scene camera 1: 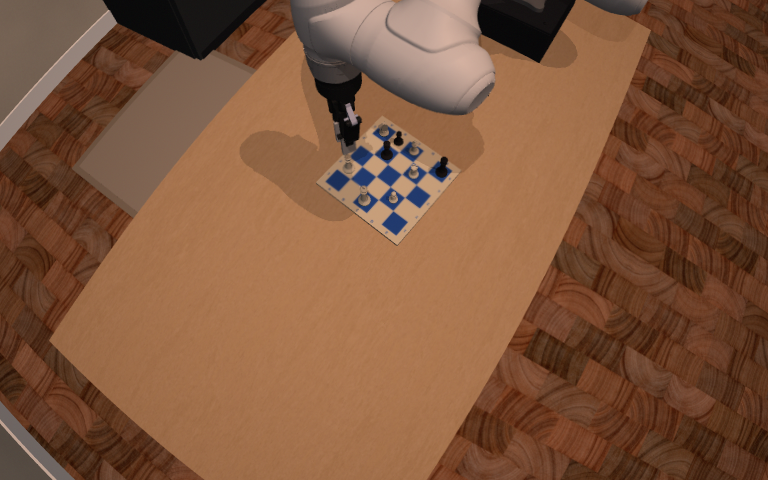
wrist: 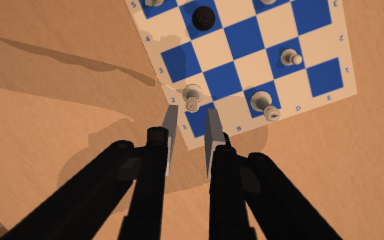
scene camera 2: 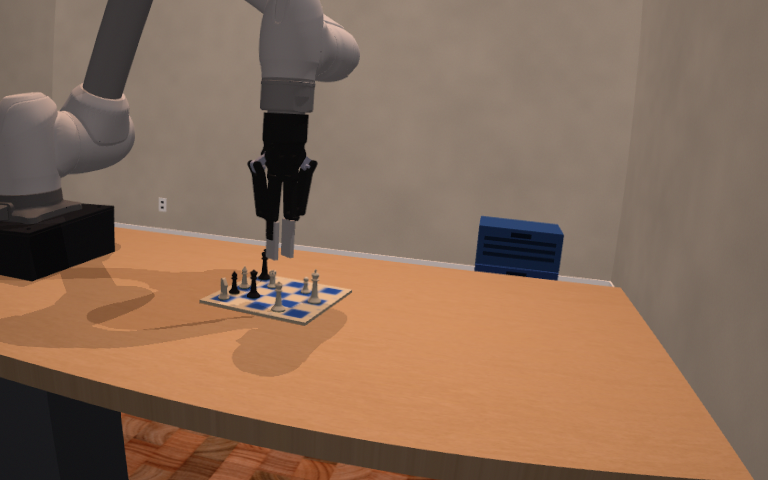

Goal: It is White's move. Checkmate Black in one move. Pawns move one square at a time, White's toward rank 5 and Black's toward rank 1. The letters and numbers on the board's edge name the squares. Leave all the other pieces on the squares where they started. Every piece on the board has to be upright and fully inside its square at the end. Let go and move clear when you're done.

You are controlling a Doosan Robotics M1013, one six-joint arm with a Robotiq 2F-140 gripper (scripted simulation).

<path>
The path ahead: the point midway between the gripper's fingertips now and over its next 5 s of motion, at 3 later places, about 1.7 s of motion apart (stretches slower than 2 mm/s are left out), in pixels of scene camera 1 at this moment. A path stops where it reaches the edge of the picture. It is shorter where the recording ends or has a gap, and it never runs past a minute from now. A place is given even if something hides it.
My gripper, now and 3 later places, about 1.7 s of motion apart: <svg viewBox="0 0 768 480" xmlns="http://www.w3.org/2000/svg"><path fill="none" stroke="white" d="M346 145L347 157L345 139L427 149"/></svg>
</path>
